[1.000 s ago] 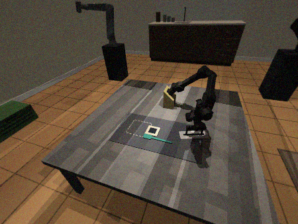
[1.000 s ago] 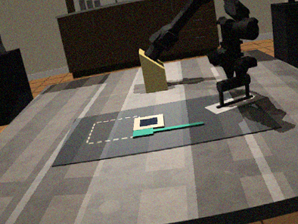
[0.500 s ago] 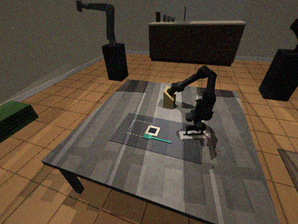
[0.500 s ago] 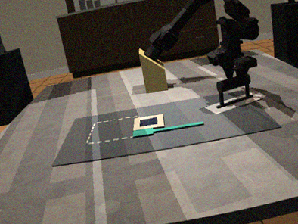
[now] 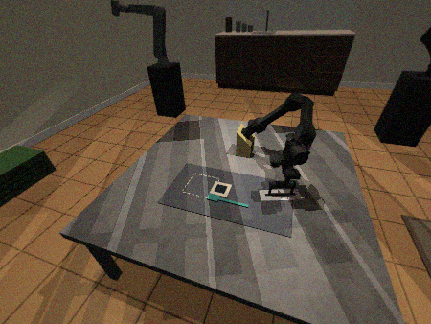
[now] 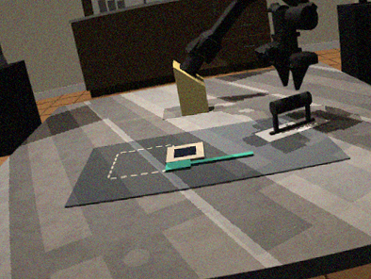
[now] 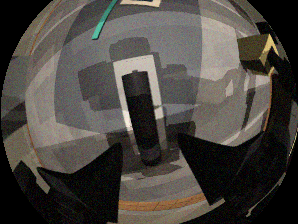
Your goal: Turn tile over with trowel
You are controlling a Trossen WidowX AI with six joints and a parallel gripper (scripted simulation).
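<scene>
Right now my gripper tip is 7 cm above the white flat tool, 3 cm to the left of it and 1 cm short of it. From my gripper tip the other things lie so: cream tile: 30 cm to the right, 11 cm below, 6 cm ahead; then dark mat: 26 cm to the right, 13 cm below, 7 cm ahead; then green trowel: 27 cm to the right, 13 cm ahead, 11 cm below.
</scene>
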